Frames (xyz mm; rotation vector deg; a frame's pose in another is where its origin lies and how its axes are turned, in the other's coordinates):
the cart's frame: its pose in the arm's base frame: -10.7 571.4 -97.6 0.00 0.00 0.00
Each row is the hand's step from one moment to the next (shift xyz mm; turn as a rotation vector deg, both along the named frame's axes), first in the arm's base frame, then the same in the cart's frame.
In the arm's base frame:
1: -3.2 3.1 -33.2 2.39 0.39 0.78
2: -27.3 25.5 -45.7 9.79 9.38 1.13
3: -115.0 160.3 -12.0 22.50 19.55 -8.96
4: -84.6 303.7 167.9 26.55 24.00 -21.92
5: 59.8 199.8 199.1 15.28 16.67 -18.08
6: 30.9 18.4 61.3 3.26 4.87 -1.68
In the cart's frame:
1: -3.2 3.1 -33.2 2.39 0.39 0.78
2: -27.3 25.5 -45.7 9.79 9.38 1.13
3: -115.0 160.3 -12.0 22.50 19.55 -8.96
4: -84.6 303.7 167.9 26.55 24.00 -21.92
5: 59.8 199.8 199.1 15.28 16.67 -18.08
6: 30.9 18.4 61.3 3.26 4.87 -1.68

